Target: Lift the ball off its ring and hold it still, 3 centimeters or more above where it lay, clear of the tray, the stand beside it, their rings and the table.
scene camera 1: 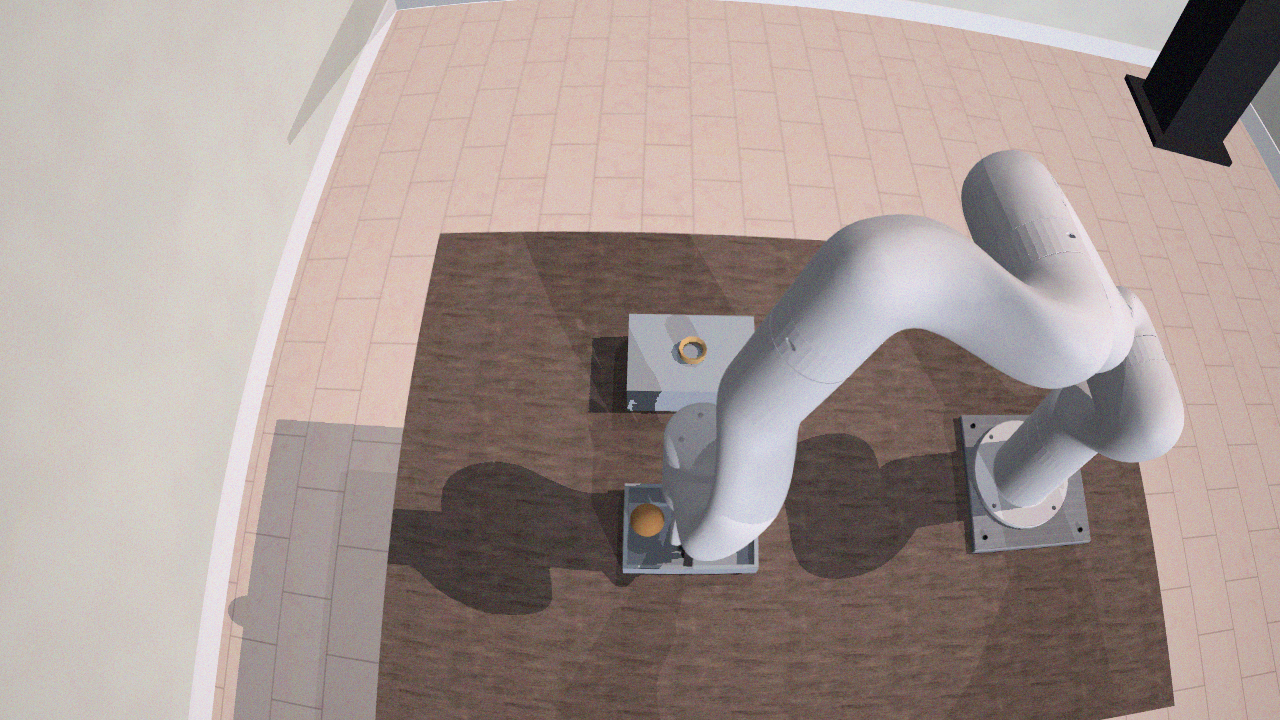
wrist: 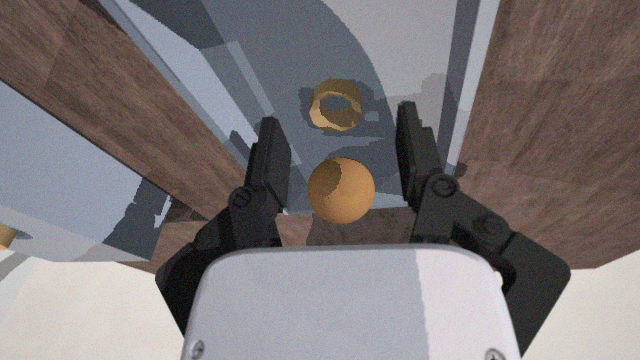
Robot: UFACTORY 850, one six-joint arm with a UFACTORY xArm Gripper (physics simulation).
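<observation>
The orange ball (scene camera 1: 647,520) (wrist: 341,190) is at the left end of the grey tray (scene camera 1: 644,570) (wrist: 477,75); whatever is under it is hidden. My gripper (wrist: 339,128) is open with nothing gripped. In the wrist view its fingers stand on either side of the ball with gaps on both sides, and their tips reach past it toward a bare brass-coloured ring (wrist: 336,86) on the tray floor. In the scene view the arm hides most of the gripper and that ring.
The grey stand (scene camera 1: 648,358) (wrist: 60,175) is beside the tray, behind it in the scene view, with an empty ring (scene camera 1: 691,339) (wrist: 6,237) on top. The arm (scene camera 1: 751,447) hangs over the tray's right part. The brown table (scene camera 1: 501,662) surrounds both.
</observation>
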